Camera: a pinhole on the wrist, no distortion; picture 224 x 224 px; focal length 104.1 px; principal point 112.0 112.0 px. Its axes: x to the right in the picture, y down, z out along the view. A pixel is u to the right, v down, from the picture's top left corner.
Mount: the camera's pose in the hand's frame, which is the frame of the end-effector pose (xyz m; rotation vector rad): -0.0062 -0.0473 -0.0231 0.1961 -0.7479 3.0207
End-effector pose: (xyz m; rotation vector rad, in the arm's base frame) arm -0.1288 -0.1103 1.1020 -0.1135 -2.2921 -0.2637
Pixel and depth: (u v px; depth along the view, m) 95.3 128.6 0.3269
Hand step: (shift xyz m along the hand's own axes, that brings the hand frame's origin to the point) 0.0810 -0.2454 0.2328
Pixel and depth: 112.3 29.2 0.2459
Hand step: 0.0320 0.0111 0.2832
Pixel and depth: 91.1 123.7 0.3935
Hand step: 0.1155 -0.2693 0.2915
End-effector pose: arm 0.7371 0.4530 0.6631 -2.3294 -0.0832 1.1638
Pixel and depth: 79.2 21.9 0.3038
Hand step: 0.1380 0.0444 0.3529
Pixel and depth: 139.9 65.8 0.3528
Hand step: -0.0507 -0.0739 0.3709
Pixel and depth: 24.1 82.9 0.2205
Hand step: 0.2073 -0.0942 0.1751
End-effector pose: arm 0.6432 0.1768 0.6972 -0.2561 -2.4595 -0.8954
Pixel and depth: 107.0 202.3 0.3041
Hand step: 0.0297 -0.4223 0.1196
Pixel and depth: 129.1 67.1 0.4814
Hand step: -0.0177 -0.0886 0.5054
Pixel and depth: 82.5 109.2 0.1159
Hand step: 0.0400 -0.0983 0.0758
